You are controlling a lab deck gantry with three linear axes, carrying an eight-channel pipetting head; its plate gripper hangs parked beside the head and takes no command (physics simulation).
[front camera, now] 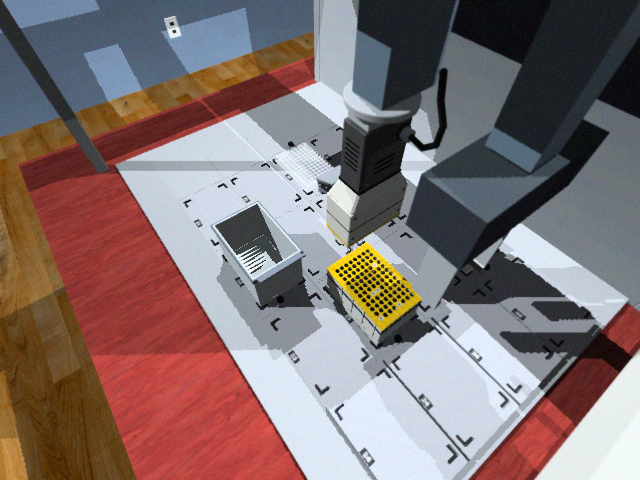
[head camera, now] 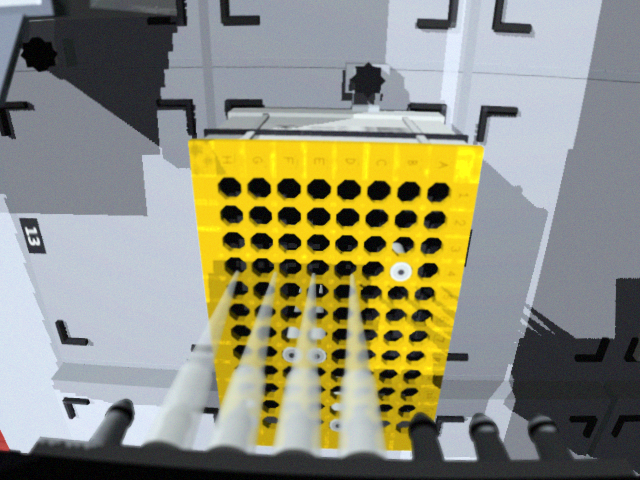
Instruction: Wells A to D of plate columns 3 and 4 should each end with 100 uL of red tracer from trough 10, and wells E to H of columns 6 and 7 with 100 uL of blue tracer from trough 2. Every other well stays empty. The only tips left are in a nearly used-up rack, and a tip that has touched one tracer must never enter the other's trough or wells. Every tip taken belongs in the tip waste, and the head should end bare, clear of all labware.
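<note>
The white pipetting head (front camera: 364,211) hangs above and behind the yellow tip rack (front camera: 341,268) (head camera: 206,180). In the head view four neighbouring nozzles carry pale tips (head camera: 183,392) (head camera: 240,392) (head camera: 299,392) (head camera: 361,392), with no tracer colour visible; one nozzle left and three right are bare. Rack columns 1 to 3 look empty. A tip (head camera: 400,271) sits at B4, two more (head camera: 291,354) (head camera: 316,355) at F8 and E8; some rear holes are hidden. The clear plate (front camera: 305,162) shows no colour. The parked plate gripper (front camera: 461,285) appears open, paddles apart, holding nothing. The troughs cannot be made out.
An open grey waste bin (front camera: 281,304) stands left of the rack in the front view. A small grey part (front camera: 328,180) shows between the plate and the head, partly hidden. The dark gantry block (front camera: 449,211) hangs right of the head. A dark post (front camera: 67,108) stands at the left.
</note>
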